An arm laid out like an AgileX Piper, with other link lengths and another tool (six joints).
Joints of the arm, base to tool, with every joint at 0 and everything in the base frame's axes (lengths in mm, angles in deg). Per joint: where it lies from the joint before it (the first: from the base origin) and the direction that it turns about. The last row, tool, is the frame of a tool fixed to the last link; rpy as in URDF.
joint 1: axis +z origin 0 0 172.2
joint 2: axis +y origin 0 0 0
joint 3: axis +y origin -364.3 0 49.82
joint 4: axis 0.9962 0 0.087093 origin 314.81 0 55.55
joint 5: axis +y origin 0 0 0
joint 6: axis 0.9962 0 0.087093 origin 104.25 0 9.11
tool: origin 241.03 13 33.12 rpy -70.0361 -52.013 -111.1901
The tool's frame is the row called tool.
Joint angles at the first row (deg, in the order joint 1, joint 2, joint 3, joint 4, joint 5, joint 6):
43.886 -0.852 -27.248 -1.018 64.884 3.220
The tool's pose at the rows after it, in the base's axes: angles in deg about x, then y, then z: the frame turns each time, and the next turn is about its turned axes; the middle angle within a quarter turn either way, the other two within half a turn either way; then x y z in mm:
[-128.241, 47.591, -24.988, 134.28, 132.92, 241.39]
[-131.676, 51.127, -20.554, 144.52, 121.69, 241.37]
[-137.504, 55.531, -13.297, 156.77, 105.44, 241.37]
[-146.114, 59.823, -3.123, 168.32, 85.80, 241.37]
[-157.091, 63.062, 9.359, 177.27, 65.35, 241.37]
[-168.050, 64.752, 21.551, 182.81, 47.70, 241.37]
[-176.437, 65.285, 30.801, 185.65, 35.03, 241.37]
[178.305, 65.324, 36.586, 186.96, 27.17, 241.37]
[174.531, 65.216, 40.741, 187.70, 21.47, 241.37]
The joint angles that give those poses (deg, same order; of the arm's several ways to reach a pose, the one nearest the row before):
42.640 -0.851 -27.248 -1.020 64.883 3.120
38.021 -0.851 -27.248 -1.019 64.884 3.015
31.850 -0.851 -27.248 -1.021 64.884 3.016
24.929 -0.852 -27.248 -1.016 64.884 3.012
18.156 -0.851 -27.248 -1.017 64.883 3.014
12.544 -0.851 -27.248 -1.017 64.883 3.013
8.606 -0.852 -27.248 -1.017 64.884 3.014
6.188 -0.852 -27.249 -1.017 64.885 3.012
4.450 -0.853 -27.248 -1.020 64.885 3.016

